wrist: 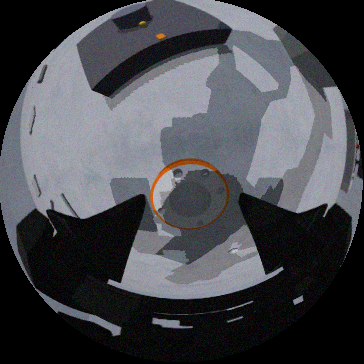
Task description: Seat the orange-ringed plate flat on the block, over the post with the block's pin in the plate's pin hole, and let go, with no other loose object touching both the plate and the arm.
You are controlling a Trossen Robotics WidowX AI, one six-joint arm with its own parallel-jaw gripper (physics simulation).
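Places are measured from the arm's base along level axes (x ahead, y left, z up), in millimetres.
Pixels of known places: gripper, fingertip midpoint: (193, 198).
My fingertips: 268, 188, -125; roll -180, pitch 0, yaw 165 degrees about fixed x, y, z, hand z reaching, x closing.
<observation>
Ahead of a thing's pixels: the offset from my fingertips to its middle, as dx, dy, dz. "spot": to the spot under its first point. Level surfaces: height alone.
The orange-ringed plate {+3, -5, +6} (163, 186) is a grey disc with an orange rim, a wide round darker centre and several small round holes near its edge. It appears to lie flat on the table, apart from the block. My gripper (193, 198) is open, with one black finger to the left and one to the right of the plate in the view and gaps between them and the rim. The dark grey block {spot: +25, -132, +24} (112, 57) is at the top left. Its post (131, 19) shows in part near the view's edge, with the yellow pin (143, 23) and an orange square mark {spot: -12, -132, +25} (160, 36) on the block.
A dark grey angular object (312, 62) is at the upper right. Several thin dark pieces (42, 74) (33, 120) {+171, -8, +3} (69, 205) are at the left. Another object (350, 150) is cut off at the right edge. Arm shadows cross the pale table {dz +0} (135, 130).
</observation>
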